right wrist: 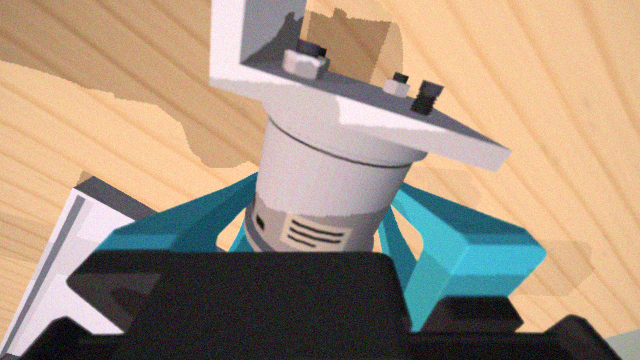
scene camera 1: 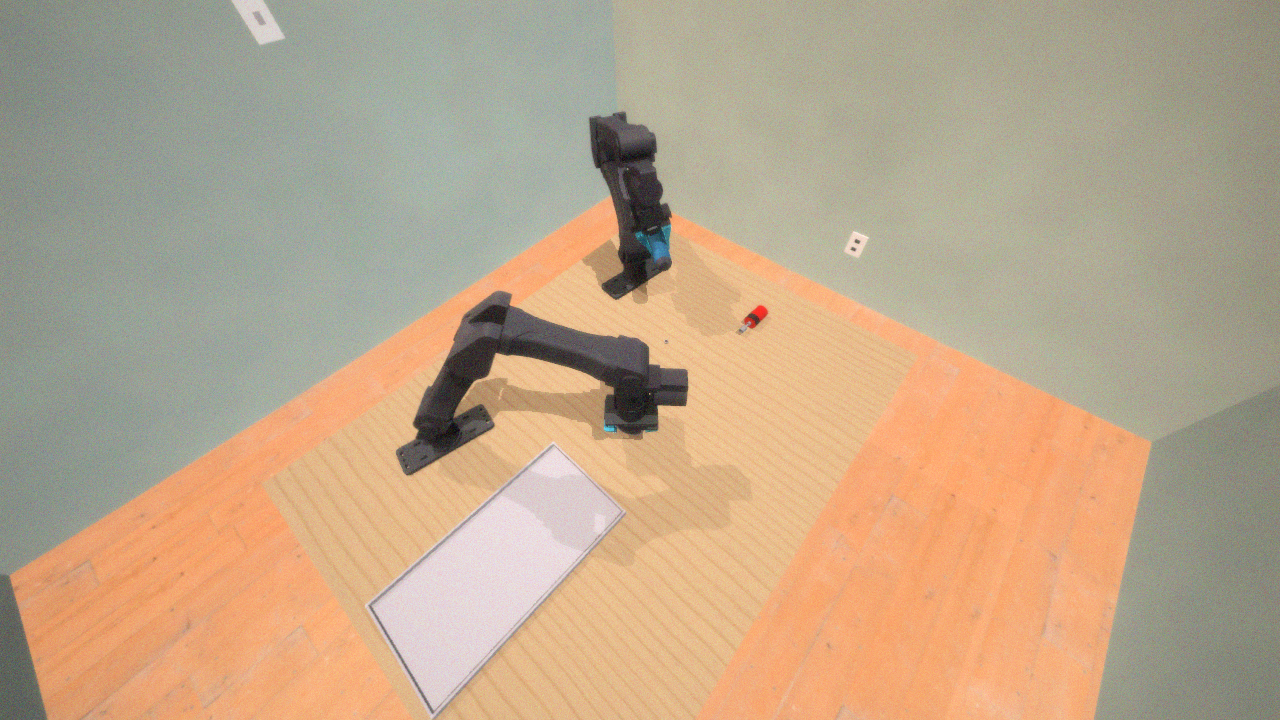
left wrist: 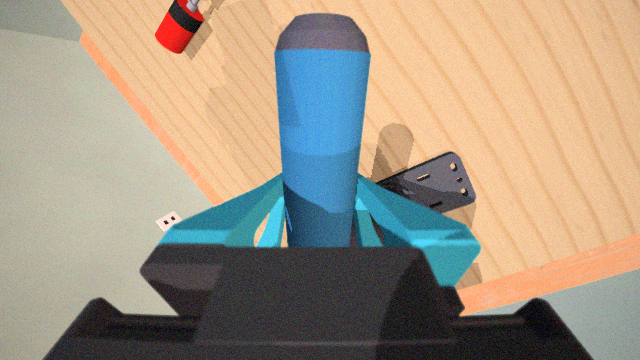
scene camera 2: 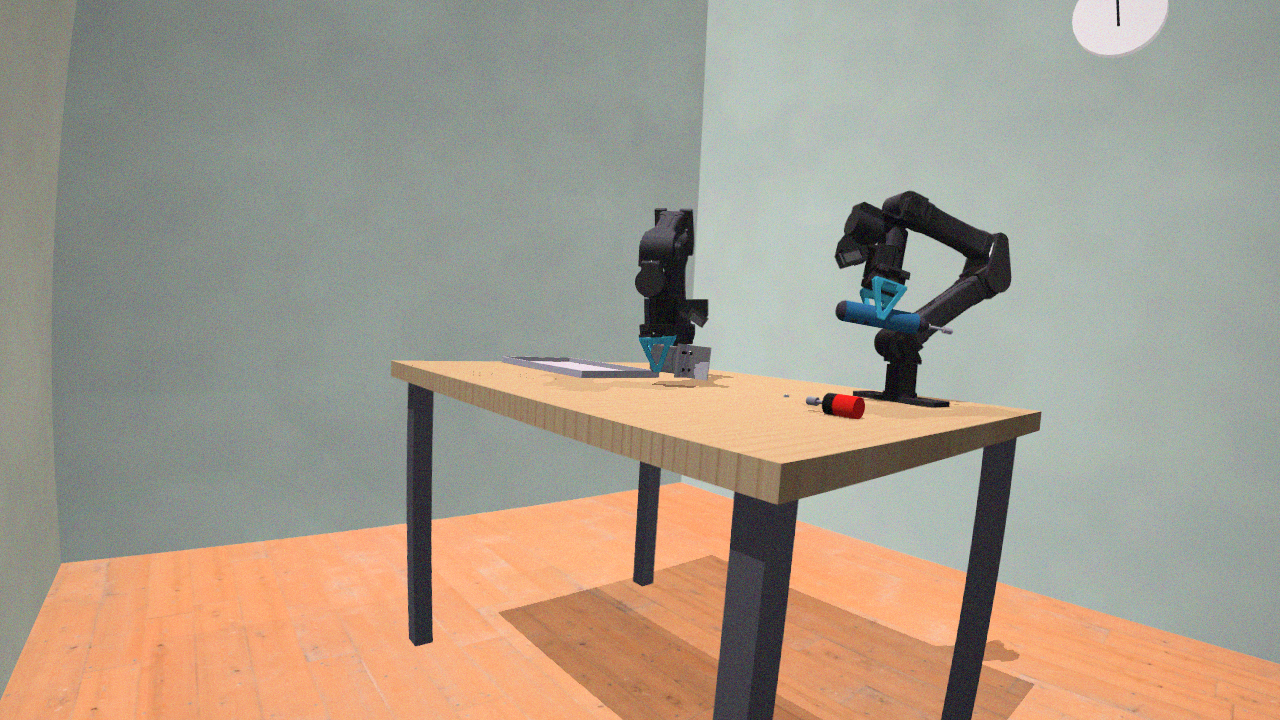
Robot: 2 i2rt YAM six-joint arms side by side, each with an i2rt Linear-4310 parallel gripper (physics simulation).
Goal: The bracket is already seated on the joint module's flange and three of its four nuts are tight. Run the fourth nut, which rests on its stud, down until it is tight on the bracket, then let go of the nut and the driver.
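Pixels of known places: left gripper, fingertip midpoint: (scene camera 1: pixel 660 251) (left wrist: pixel 319 180) (scene camera 2: pixel 876 322); right gripper, fingertip midpoint: (scene camera 1: pixel 631 429) (scene camera 2: pixel 658 370); left arm's base, origin of the base link: (scene camera 1: pixel 634 277) (scene camera 2: pixel 899 400); right arm's base, origin of the base link: (scene camera 1: pixel 447 439).
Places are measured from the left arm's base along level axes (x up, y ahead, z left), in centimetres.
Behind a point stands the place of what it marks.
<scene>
My left gripper (scene camera 1: pixel 656 240) @(x 15.6, y 10.3, z 0.2 cm) (scene camera 2: pixel 883 309) @(x 15.6, y 10.3, z 0.2 cm) (left wrist: pixel 319 180) @(x 15.6, y 10.3, z 0.2 cm) is shut on the blue handle of a driver (scene camera 2: pixel 855 312) @(x 17.2, y 15.3, z -1.1 cm) (left wrist: pixel 322 100) @(x 19.3, y 13.8, z -3.3 cm), held above the table. My right gripper (scene camera 2: pixel 657 365) @(x 2.8, y 37.8, z -33.7 cm) (right wrist: pixel 319 179) @(x 2.8, y 37.8, z -33.7 cm) is shut on the grey joint module (right wrist: pixel 330 150) @(x 8.2, y 34.9, z -30.6 cm), one finger against each side. The L-shaped bracket (scene camera 2: pixel 700 358) @(x 6.0, y 30.7, z -28.7 cm) (right wrist: pixel 400 120) @(x 8.8, y 35.1, z -28.7 cm) sits on the module's flange. In the right wrist view, nuts (right wrist: pixel 305 64) @(x 7.4, y 32.9, z -29.8 cm) (right wrist: pixel 397 86) @(x 4.1, y 35.9, z -27.9 cm) sit on the bracket; another stud (right wrist: pixel 425 99) @(x 7.4, y 35.6, z -27.9 cm) there shows no nut that I can make out. Scene camera 1 hides the module beneath the right arm.
A red-handled tool (scene camera 1: pixel 757 316) @(x 3.3, y 35.0, z 11.6 cm) (scene camera 2: pixel 843 405) @(x 2.0, y 35.7, z 13.9 cm) (left wrist: pixel 175 30) @(x 3.0, y 33.1, z 12.5 cm) lies on the table near the left arm's base. A tiny grey piece (scene camera 1: pixel 665 341) @(x 0.4, y 23.6, z -10.0 cm) (scene camera 2: pixel 785 394) @(x 0.5, y 23.6, z -10.1 cm) lies between the arms, too small to identify. A white tray (scene camera 1: pixel 465 582) @(x 0.4, y 40.0, z -75.1 cm) (scene camera 2: pixel 581 368) @(x 0.4, y 40.1, z -65.6 cm) (right wrist: pixel 50 290) @(x 0.4, y 31.2, z -66.0 cm) lies beside the right arm.
</scene>
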